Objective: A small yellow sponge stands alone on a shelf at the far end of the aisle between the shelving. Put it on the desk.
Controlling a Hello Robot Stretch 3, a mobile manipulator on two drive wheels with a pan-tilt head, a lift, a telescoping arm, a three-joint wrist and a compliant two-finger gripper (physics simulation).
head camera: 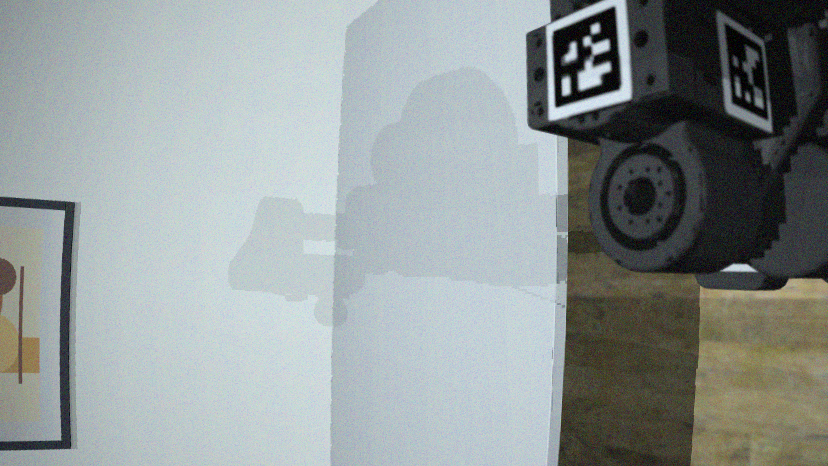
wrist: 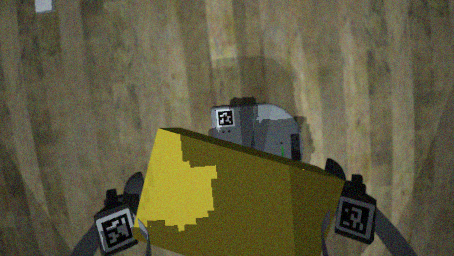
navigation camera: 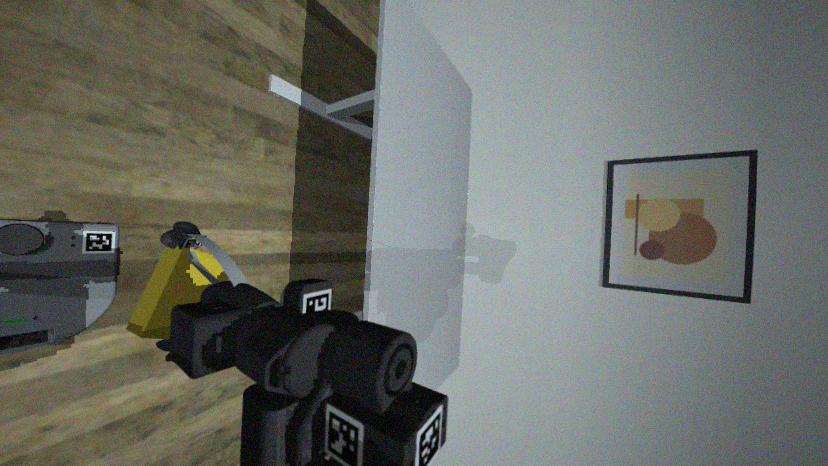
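Pixels of known places: gripper, fingertip midpoint: (wrist: pixel 232 186) (navigation camera: pixel 174 287); robot's base, origin of the base link: (navigation camera: pixel 20 237).
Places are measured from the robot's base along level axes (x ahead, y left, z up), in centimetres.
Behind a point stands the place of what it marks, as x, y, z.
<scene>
The yellow sponge (navigation camera: pixel 151 295) {-2.1, -9.7, 85.1} (wrist: pixel 245 200) {-2.8, -13.7, 86.8} is a thick block held between the fingertips of my gripper (navigation camera: pixel 172 289) {-2.1, -12.6, 81.6} (wrist: pixel 232 186) {-2.1, -12.6, 81.6}. The gripper is shut on it, with one finger against each end in the wrist view. Sponge and gripper hang over the floor beside the robot's base, apart from the desk. The desk (head camera: pixel 440 370) {17.5, -88.8, 72.1} (navigation camera: pixel 417 202) {18.7, -85.7, 72.0} has a pale grey-white top and stands against the wall; the arm's shadow falls across it. In the head view, wrist parts show at the upper right, while the sponge and fingertips do not show.
The robot's base (navigation camera: pixel 57 269) {-7.1, -6.0, 16.0} (wrist: pixel 270 125) {-15.3, -9.3, 16.0} is below the sponge in the wrist view and left of it in the navigation view. A pale desk leg (navigation camera: pixel 283 89) juts out over the wooden floor (navigation camera: pixel 173 144) {34.7, -31.5, 0.1}. A framed picture (head camera: pixel 68 324) {14.9, -139.6, 135.2} (navigation camera: pixel 683 231) {13.0, -139.5, 160.4} hangs on the wall.
</scene>
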